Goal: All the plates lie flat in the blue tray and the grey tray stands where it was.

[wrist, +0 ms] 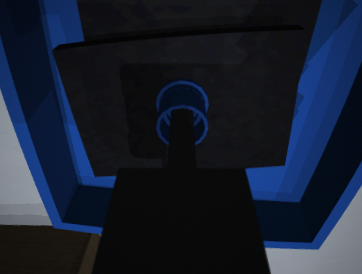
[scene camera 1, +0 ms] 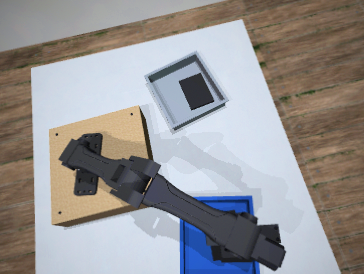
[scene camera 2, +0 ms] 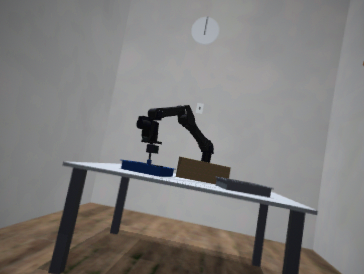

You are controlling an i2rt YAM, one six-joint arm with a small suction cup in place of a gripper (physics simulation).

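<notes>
My suction cup is down inside the blue tray at the table's near edge. It sits pressed on the middle of a black plate lying about flat in that tray. The edge of another black plate shows under it at the top of the wrist view. One more black plate lies flat in the grey tray at the far side.
The arm stands on a tan wooden base block at the left of the white table. The arm's links stretch across from the block over the blue tray. The table's edge runs close along the right of both trays.
</notes>
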